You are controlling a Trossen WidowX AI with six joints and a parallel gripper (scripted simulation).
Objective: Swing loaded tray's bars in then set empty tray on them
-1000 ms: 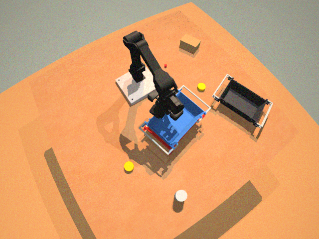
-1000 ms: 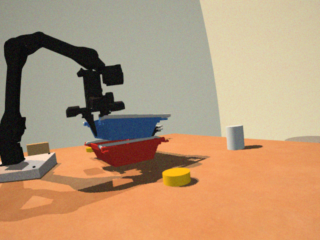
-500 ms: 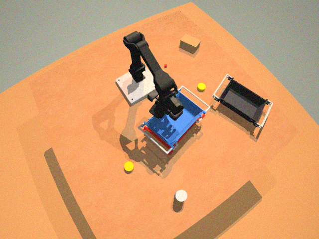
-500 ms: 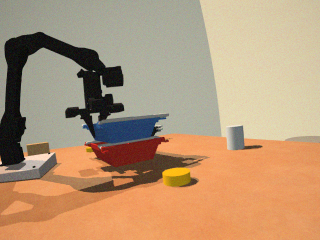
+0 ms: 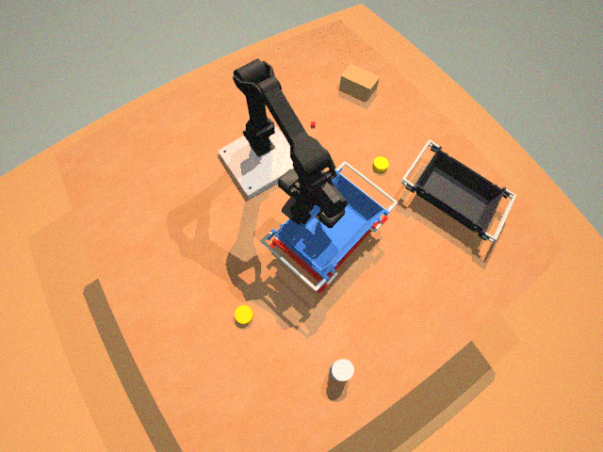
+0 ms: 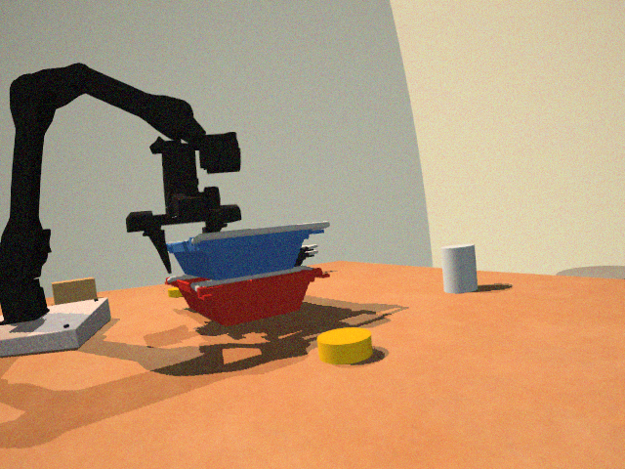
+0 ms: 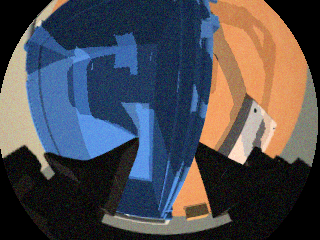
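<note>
My gripper tip is now 7 cm short of the blue tray, 2 cm to the right of it and 3 cm below it. From my gripper tip the other things lie so: tan box: 37 cm behind, 46 cm to the left, 5 cm below; red cube: 30 cm behind, 21 cm to the left, 7 cm below.
</note>
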